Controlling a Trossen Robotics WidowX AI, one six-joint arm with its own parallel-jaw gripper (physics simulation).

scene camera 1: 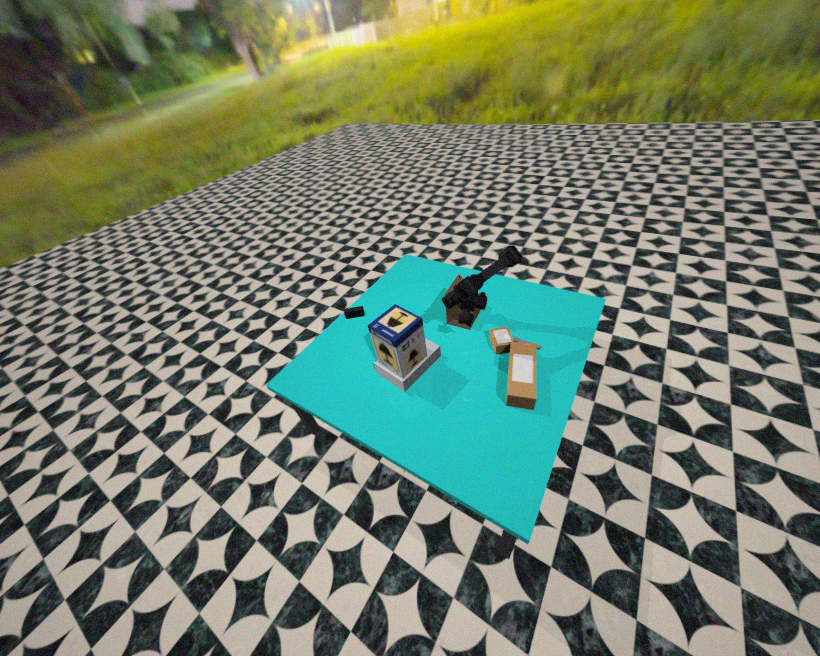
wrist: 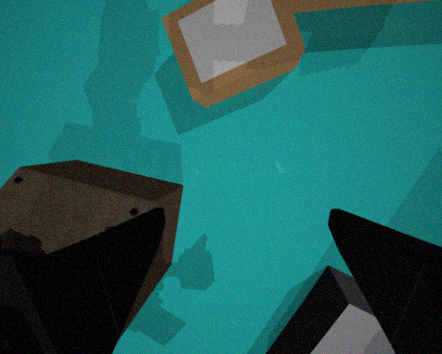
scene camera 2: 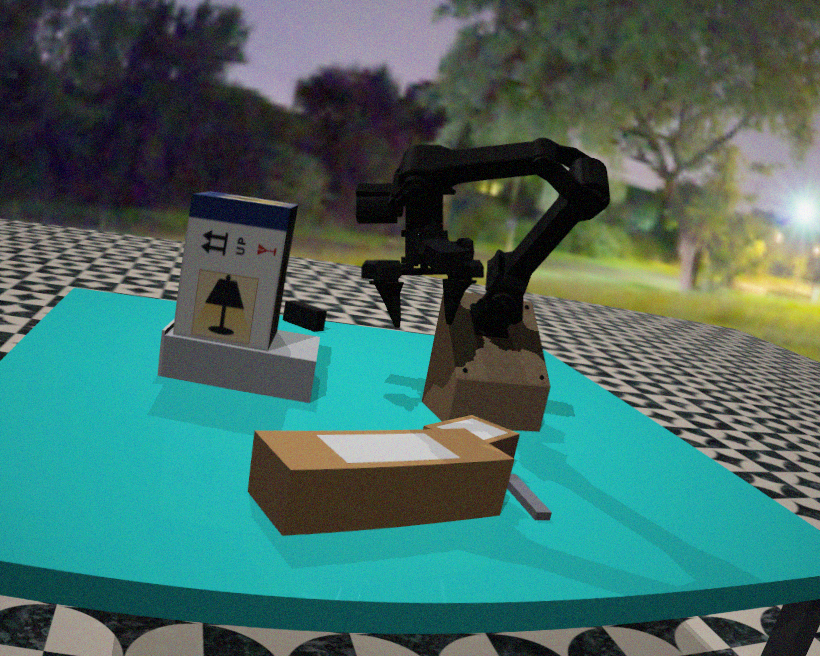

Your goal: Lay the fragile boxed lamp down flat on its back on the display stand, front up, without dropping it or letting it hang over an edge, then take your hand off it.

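Observation:
The boxed lamp, a white box with a blue top band and lamp pictures, stands upright on the display stand. The stand is a low light-grey block; part of its top is bare beside the box, on the side towards the arm in scene camera 2. A grey-topped block at the lower right of the wrist view looks like the stand, partly hidden by a finger. My gripper is open and empty, pointing down above the table between the stand and the arm's base, apart from the box.
A long cardboard box and a small one lie on the turquoise table. A grey bar lies beside them. A black block is behind the stand. The arm's brown base is near the gripper.

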